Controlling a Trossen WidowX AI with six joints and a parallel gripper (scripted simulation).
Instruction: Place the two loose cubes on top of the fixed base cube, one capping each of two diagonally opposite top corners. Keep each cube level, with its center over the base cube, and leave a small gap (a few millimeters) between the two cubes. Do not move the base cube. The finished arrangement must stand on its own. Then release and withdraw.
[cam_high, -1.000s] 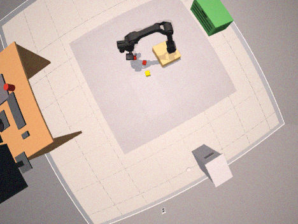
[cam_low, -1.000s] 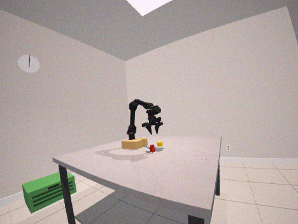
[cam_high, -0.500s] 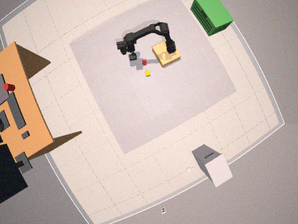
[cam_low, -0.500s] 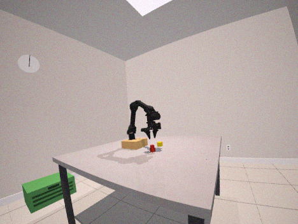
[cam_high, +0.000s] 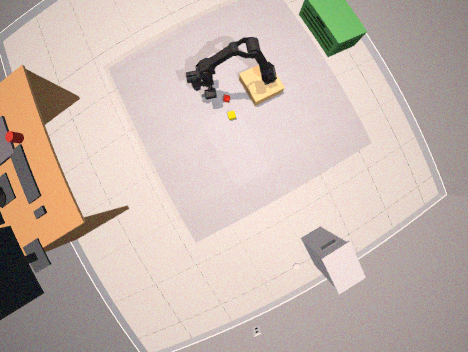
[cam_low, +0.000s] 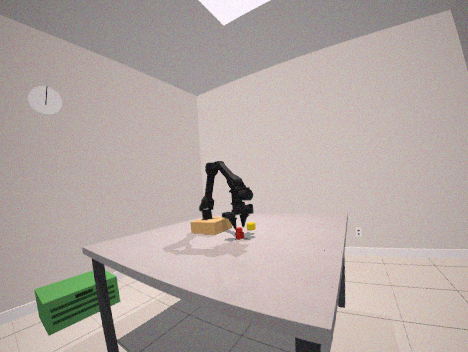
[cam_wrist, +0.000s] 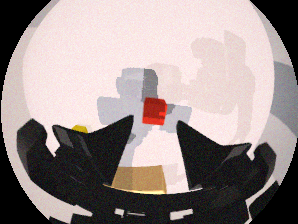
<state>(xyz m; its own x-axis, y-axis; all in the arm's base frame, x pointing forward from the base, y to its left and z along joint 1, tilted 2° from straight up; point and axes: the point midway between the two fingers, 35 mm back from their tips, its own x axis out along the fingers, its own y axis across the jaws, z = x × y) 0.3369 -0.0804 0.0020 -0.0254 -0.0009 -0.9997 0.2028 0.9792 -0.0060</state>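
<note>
My gripper tip is now 6 cm past the yellow cube, 20 cm to the right of it and 4 cm above it.
</note>
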